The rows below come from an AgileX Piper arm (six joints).
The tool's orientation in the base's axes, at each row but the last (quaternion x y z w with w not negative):
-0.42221 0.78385 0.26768 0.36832
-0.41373 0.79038 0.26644 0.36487
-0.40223 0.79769 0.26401 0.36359
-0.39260 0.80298 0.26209 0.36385
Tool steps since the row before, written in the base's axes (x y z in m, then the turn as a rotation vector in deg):
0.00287 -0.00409 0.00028 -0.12 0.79 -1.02
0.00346 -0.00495 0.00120 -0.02 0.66 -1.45
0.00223 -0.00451 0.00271 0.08 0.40 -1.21
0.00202 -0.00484 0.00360 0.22 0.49 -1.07
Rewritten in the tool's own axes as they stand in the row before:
0.00061 -0.00448 -0.00214 0.50 0.39 1.13
-0.00004 -0.00535 -0.00306 0.86 0.18 1.33
-0.00104 -0.00393 -0.00401 0.75 -0.01 1.04
-0.00158 -0.00386 -0.00481 0.54 -0.05 1.07

